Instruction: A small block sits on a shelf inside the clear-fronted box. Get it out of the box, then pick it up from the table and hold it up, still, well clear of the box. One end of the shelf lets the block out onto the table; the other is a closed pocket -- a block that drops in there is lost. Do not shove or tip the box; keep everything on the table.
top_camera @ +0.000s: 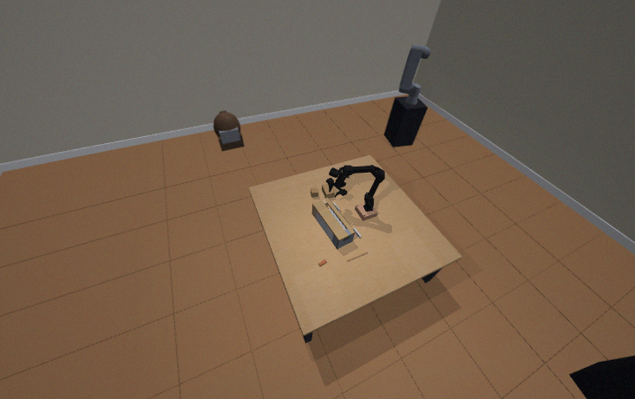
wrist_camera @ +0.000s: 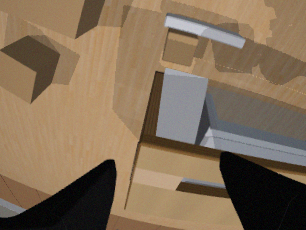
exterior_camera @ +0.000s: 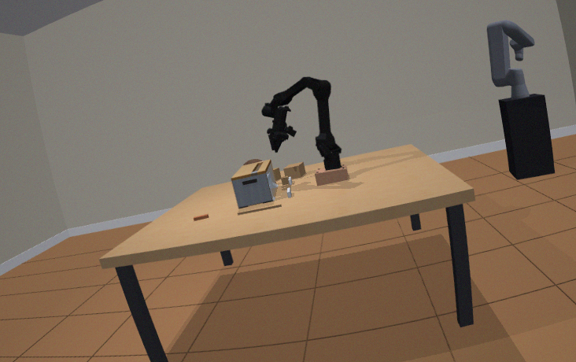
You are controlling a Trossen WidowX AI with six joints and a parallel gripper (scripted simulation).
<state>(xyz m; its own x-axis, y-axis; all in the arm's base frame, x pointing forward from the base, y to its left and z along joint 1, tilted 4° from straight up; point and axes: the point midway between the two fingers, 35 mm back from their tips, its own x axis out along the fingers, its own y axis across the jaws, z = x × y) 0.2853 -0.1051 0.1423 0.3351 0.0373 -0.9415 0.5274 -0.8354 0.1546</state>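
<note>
The tan block lies 15 cm below my gripper tip and 2 cm behind it. From my gripper tip the other things lie so: thin stick 49 cm to the left, 16 cm below, 7 cm behind.
</note>
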